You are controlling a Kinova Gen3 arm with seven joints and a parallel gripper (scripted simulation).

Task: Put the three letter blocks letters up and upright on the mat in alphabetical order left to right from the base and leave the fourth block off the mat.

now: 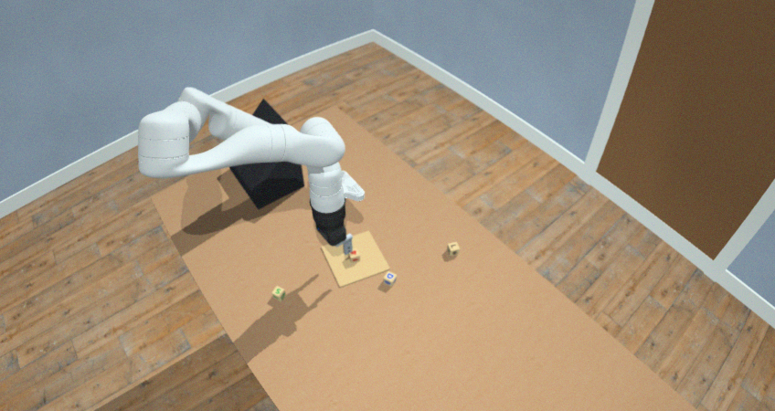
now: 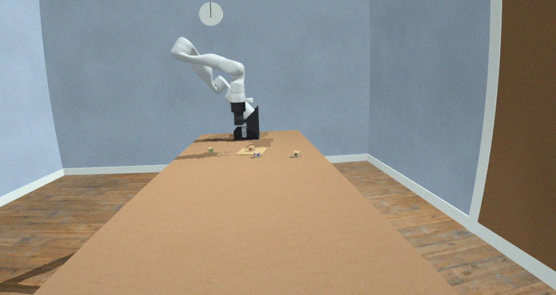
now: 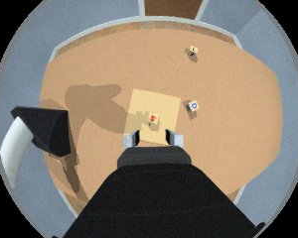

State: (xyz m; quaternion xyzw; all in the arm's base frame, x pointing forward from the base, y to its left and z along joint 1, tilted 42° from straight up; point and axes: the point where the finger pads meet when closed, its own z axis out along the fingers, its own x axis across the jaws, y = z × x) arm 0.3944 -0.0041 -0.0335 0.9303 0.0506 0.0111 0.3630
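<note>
Now: the tan mat 10 cm below my hand and 4 cm to the left of it.
</note>
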